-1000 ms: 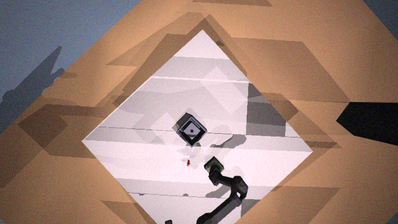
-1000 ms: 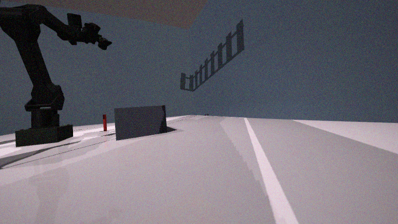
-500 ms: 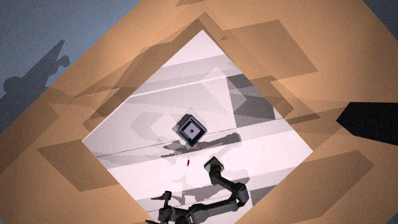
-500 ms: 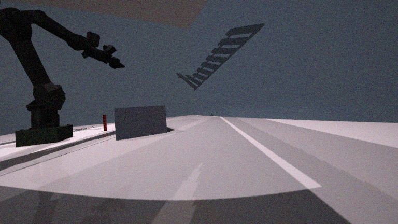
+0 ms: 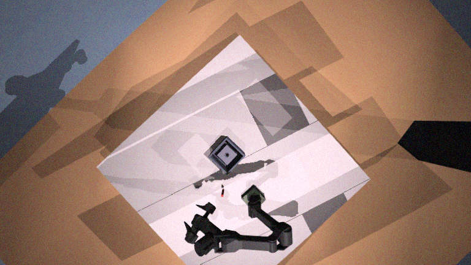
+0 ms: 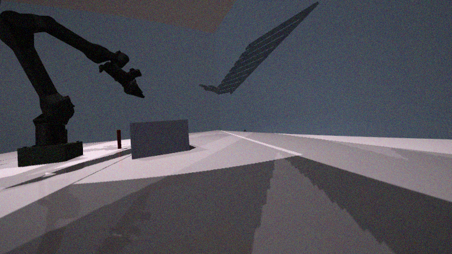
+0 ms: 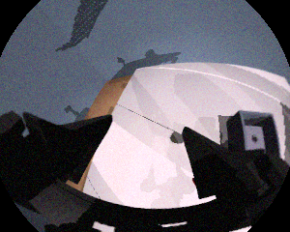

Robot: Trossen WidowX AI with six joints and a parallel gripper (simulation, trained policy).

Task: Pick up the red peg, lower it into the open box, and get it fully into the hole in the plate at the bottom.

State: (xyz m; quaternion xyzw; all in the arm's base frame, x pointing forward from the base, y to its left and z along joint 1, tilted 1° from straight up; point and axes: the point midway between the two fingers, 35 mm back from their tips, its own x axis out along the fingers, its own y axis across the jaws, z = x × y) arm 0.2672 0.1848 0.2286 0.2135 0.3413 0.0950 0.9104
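My gripper tip is 11 cm past the red peg, 10 cm to the left of it and 21 cm above it. The rest, counted from my gripper tip: grey box (2 cm ahead, 31 cm to the right, 23 cm below).
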